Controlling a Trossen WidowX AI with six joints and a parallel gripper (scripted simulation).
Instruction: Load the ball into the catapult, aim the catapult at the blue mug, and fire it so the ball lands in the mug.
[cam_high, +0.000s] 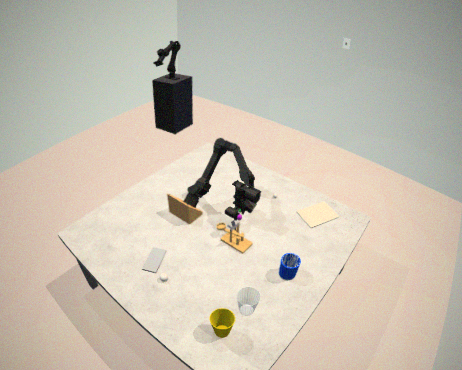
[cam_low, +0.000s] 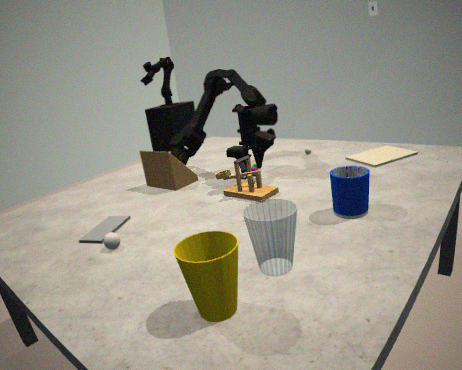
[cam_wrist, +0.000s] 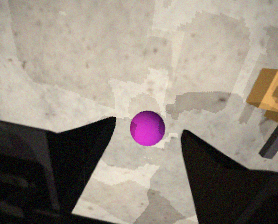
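My gripper tip is right at the purple ball. Round my gripper tip: blue mug 39 cm ahead, 19 cm to the right, 1 cm above; then wooden catapult 5 cm ahead, 13 cm to the right, 4 cm above; then green ball 3 cm behind, 6 cm to the left.
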